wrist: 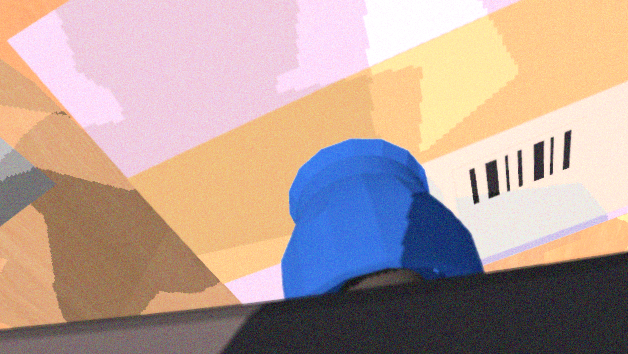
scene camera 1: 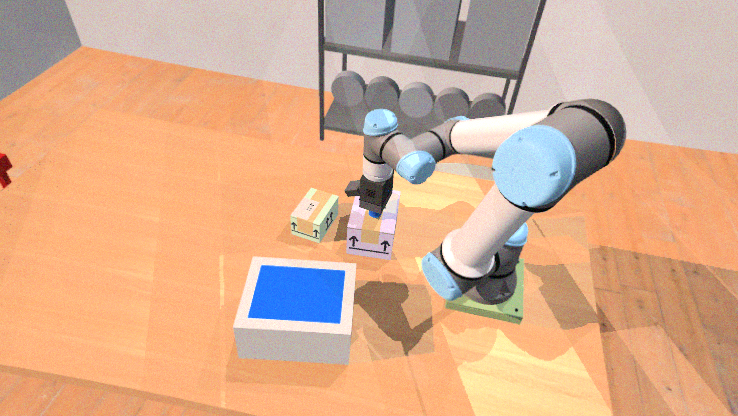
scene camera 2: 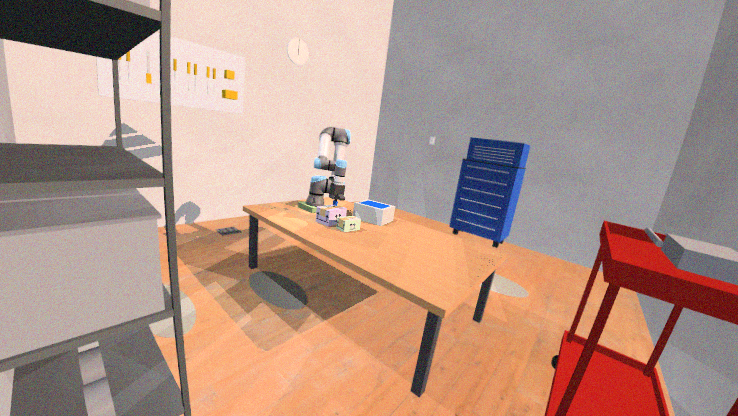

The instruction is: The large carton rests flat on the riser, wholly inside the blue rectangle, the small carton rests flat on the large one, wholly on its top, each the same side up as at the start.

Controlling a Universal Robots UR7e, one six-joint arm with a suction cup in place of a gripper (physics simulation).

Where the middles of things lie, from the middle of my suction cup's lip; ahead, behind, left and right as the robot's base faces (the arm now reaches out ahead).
Labels:
I see my suction cup 1 cm short of the large carton [scene camera 1: 372, 237], 3 cm to the left of it and 8 cm above it. Round my suction cup: riser [scene camera 1: 297, 310] (6 cm ahead, 32 cm to the left, 7 cm below); small carton [scene camera 1: 312, 218] (18 cm ahead, 9 cm below).

